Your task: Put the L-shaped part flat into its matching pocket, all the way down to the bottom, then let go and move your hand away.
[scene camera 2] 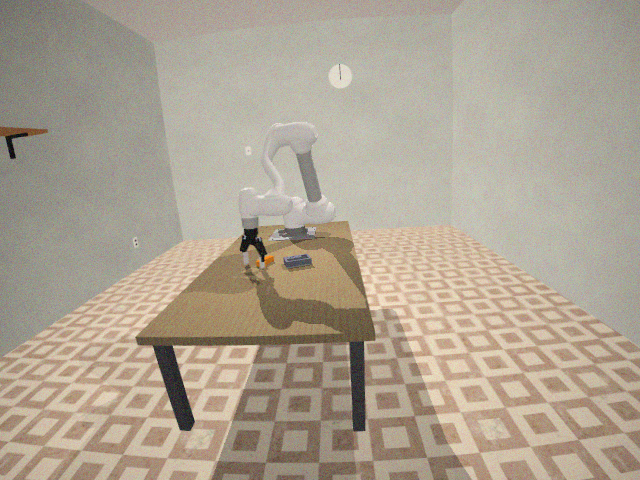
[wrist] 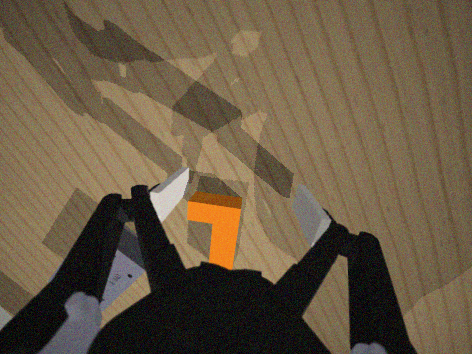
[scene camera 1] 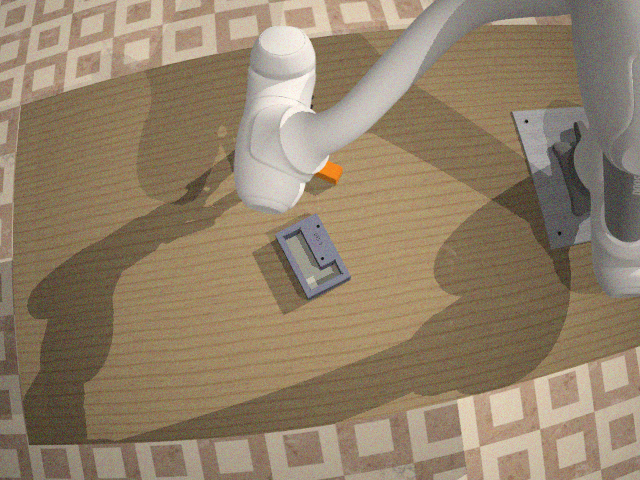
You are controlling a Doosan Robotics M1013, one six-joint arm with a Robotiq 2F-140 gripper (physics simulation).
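Places are measured from the arm's base along level axes (x ahead, y left, z up), in millimetres.
Where they show: gripper, between the fingertips: (scene camera 2: 254, 265) (wrist: 241, 187); arm's base, origin of its link: (scene camera 2: 295, 233) (scene camera 1: 592, 175).
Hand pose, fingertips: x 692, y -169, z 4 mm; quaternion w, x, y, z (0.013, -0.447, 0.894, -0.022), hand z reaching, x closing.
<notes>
Each offset is from my fingertips to the top centre of the thing. Level surfaces: height alone.
The orange L-shaped part {dx -43, dy +65, dz +21 mm} (scene camera 1: 330, 172) (scene camera 2: 267, 260) (wrist: 224, 225) lies flat on the table; in the wrist view it shows between and below the spread fingers, nearer the left one. In scene camera 1 the arm hides most of it. My gripper (scene camera 2: 254, 266) (wrist: 241, 187) is open and empty, fingers pointing down, low above the table. The blue-grey pocket block {dx -14, dy +241, dz +28 mm} (scene camera 1: 321, 248) (scene camera 2: 297, 261) (wrist: 120, 275) sits beside the part. Its L-shaped pocket is empty, with a pale floor, seen in scene camera 1. In the wrist view the left finger linkage hides much of the block.
The arm's wrist (scene camera 1: 271, 149) hangs over the wooden table {dz -9 mm} (scene camera 1: 206, 361) (scene camera 2: 232, 320). The metal base plate (scene camera 1: 540, 180) (scene camera 2: 277, 235) of the arm is fixed at the table's far end. Dark arm shadows cross the table top.
</notes>
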